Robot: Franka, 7 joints.
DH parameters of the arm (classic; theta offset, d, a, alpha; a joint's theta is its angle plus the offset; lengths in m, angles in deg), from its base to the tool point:
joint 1: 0 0.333 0 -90
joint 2: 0 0 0 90
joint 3: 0 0.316 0.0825 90
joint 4: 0 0 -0.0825 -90
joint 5: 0 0.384 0 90
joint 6: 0 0 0.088 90
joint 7: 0 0.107 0 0
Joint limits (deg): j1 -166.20..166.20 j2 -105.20..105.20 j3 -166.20..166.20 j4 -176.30..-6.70 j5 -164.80..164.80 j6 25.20..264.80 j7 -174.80..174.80
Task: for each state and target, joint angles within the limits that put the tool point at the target. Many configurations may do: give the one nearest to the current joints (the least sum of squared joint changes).
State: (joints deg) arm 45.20 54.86 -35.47 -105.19 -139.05 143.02 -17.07
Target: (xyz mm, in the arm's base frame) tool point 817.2 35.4 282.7
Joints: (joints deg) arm 26.01 65.14 -40.65 -60.30 -140.90 132.26 -17.07
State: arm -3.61 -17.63 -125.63 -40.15 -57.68 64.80 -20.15
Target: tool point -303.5 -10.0 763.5
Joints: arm -19.32 18.56 -152.60 -88.32 -44.63 26.68 -20.15
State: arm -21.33 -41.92 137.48 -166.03 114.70 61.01 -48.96
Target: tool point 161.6 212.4 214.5
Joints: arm -45.16 -46.34 88.38 -176.30 121.21 49.75 -48.96
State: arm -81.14 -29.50 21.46 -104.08 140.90 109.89 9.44
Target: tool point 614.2 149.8 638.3
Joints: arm -96.19 -51.27 75.60 -100.35 138.06 109.66 9.44
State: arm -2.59 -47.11 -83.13 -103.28 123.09 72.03 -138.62
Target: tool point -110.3 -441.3 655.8
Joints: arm -11.39 -52.63 -75.76 -122.63 114.10 60.42 -138.62
